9 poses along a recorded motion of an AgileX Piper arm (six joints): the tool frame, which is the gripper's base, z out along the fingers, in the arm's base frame.
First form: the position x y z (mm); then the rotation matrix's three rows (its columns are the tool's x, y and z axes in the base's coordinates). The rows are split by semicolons.
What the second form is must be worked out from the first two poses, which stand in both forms.
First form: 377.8 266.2 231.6; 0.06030 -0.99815 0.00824; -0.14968 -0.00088 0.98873; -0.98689 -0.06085 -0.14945
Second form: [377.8 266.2 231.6 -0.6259 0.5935 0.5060 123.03]
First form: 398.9 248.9 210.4; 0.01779 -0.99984 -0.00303; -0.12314 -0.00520 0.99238; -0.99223 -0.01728 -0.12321
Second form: [398.9 248.9 210.4 -0.6070 0.5947 0.5271 123.73]
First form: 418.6 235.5 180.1; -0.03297 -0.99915 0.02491; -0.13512 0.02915 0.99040; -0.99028 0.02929 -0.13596
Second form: [418.6 235.5 180.1 -0.5848 0.6177 0.5257 124.74]
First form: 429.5 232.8 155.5; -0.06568 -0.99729 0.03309; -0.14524 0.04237 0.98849; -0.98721 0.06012 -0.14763
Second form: [429.5 232.8 155.5 -0.5726 0.6293 0.5255 125.84]
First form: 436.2 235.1 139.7; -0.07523 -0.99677 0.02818; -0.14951 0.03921 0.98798; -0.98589 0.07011 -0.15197
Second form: [436.2 235.1 139.7 -0.5705 0.6303 0.5266 126.44]
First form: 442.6 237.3 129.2; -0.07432 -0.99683 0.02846; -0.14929 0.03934 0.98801; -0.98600 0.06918 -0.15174
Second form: [442.6 237.3 129.2 -0.5707 0.6301 0.5265 126.40]
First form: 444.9 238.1 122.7; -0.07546 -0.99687 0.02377; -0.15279 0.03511 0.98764; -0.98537 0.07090 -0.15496
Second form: [444.9 238.1 122.7 -0.5717 0.6293 0.5264 126.70]
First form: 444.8 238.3 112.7; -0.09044 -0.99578 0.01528; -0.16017 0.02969 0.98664; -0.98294 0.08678 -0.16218
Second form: [444.8 238.3 112.7 -0.5686 0.6308 0.5280 127.70]
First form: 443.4 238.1 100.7; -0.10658 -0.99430 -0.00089; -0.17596 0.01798 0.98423; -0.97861 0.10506 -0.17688
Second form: [443.4 238.1 100.7 -0.5677 0.6313 0.5284 129.25]
